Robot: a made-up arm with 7 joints.
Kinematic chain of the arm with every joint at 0, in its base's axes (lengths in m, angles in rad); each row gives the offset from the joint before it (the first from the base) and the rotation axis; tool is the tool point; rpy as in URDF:
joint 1: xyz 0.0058 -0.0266 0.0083 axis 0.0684 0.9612 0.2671
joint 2: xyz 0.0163 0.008 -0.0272 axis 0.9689 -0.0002 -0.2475
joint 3: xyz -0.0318 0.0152 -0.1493 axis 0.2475 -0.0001 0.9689
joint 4: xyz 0.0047 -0.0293 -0.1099 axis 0.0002 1 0
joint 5: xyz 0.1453 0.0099 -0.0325 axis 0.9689 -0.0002 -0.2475
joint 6: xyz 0.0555 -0.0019 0.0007 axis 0.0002 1 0
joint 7: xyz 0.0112 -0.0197 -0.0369 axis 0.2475 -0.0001 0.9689
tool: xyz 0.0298 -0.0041 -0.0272 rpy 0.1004 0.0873 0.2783
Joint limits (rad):
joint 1: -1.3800..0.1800
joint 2: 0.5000..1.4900
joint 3: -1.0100..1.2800
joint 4: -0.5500..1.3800
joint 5: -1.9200..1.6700
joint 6: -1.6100..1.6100
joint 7: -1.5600..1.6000
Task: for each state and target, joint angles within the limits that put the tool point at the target. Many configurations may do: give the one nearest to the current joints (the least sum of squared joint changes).
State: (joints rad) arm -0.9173 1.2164 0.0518 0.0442 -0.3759 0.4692 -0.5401
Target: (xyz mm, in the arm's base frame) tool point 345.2 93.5 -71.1
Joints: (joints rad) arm -0.6539 1.1945 -0.1061 -0.2859 -0.4868 0.5822 -0.6172
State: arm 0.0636 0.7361 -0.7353 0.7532 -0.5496 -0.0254 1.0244
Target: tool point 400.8 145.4 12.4
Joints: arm -0.8009 1.2193 -0.1714 -0.0100 -0.5109 -0.1371 1.0611
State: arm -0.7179 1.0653 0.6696 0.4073 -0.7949 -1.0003 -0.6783
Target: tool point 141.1 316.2 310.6
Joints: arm -1.0021 1.4741 0.9843 0.5594 -0.8399 -1.0144 -0.6201
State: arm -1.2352 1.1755 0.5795 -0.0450 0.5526 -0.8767 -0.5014
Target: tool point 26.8 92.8 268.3
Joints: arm -1.3800 1.2124 1.0736 -0.5500 0.2421 -1.2003 -0.3358
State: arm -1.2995 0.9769 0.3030 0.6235 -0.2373 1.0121 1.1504
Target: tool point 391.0 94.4 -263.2
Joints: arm -0.8351 0.5000 -0.0767 0.8571 -0.3745 0.7679 0.9739
